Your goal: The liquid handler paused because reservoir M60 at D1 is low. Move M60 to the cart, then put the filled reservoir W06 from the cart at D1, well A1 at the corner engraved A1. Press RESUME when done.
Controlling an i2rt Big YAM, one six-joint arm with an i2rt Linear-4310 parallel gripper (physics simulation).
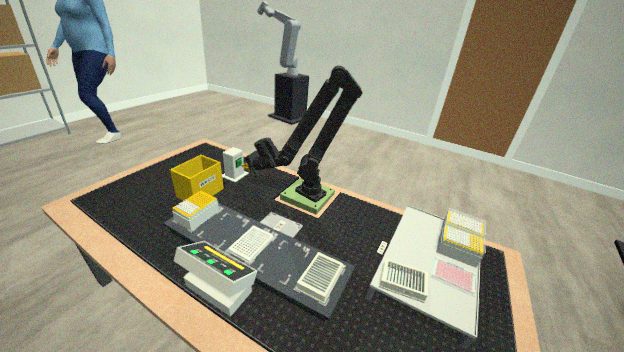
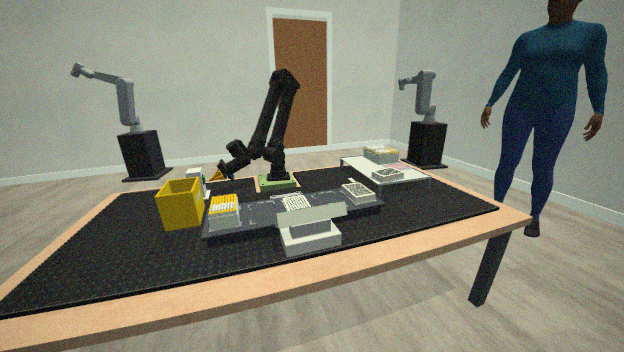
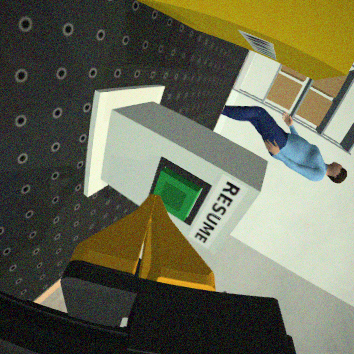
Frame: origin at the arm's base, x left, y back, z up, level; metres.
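Seen in the pictures: gripper, fingertip midpoint: (image 1: 242, 165) (image 2: 209, 180) (image 3: 152, 201); arm's base at its link origin: (image 1: 310, 192) (image 2: 278, 178).
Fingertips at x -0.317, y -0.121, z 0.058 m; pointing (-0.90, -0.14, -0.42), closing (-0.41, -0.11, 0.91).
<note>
Pixels of each thing's top centre, then the offset from my fingertips to it. "spot": a spot on its surface instead. Level surfaces: height alone.
- green RESUME button at a spot on its surface: (image 3: 176, 194) spot: dx -0.018, dy -0.004, dz +0.008 m
- white-grey button box at its top centre: (image 3: 242, 206) (image 1: 232, 151) (image 2: 193, 170) dx -0.057, dy -0.007, dz +0.056 m
- dark deck at its surface level: dz -0.026 m
- white cart at a spot on its surface: (image 1: 412, 235) spot: dx +0.776, dy +0.119, dz -0.014 m
- yellow waste bin at its top centre: (image 2: 178, 185) (image 1: 195, 165) dx -0.043, dy -0.203, dz +0.061 m
- yellow-topped tip rack at its top centre: (image 2: 223, 201) (image 1: 194, 202) dx +0.141, dy -0.321, dz +0.038 m
- white plate at its top centre: (image 1: 251, 241) (image 2: 296, 203) dx +0.386, dy -0.278, dz -0.012 m
- status panel at a spot on its surface: (image 1: 215, 267) spot: dx +0.444, dy -0.442, dz +0.062 m
- pink plate at its top centre: (image 1: 454, 273) (image 2: 397, 165) dx +0.939, dy +0.027, dz +0.000 m
My gripper (image 1: 245, 166) (image 2: 212, 179) (image 3: 152, 201) is shut and empty. Its yellow fingertips are at the lower left edge of the green RESUME button (image 3: 176, 194), on the front of the white-grey button box (image 1: 232, 164) (image 3: 135, 145). They look in contact or nearly so; exact contact is hard to tell. One slotted reservoir (image 1: 321, 276) (image 2: 358, 192) sits flat at the right end of the dark deck (image 1: 280, 265) (image 2: 260, 212). Another slotted reservoir (image 1: 404, 279) (image 2: 387, 174) sits on the white cart (image 1: 412, 235) (image 2: 359, 162). Reservoir names and the A1 engraving are not readable.
A yellow waste bin (image 1: 192, 180) (image 2: 179, 205) (image 3: 300, 30) stands beside the button box. The deck also holds a yellow-topped tip rack (image 1: 195, 210) (image 2: 223, 210) and a white plate (image 1: 250, 244). A status panel (image 1: 215, 267) stands in front. Tip racks and a pink plate (image 1: 454, 275) are on the cart.
</note>
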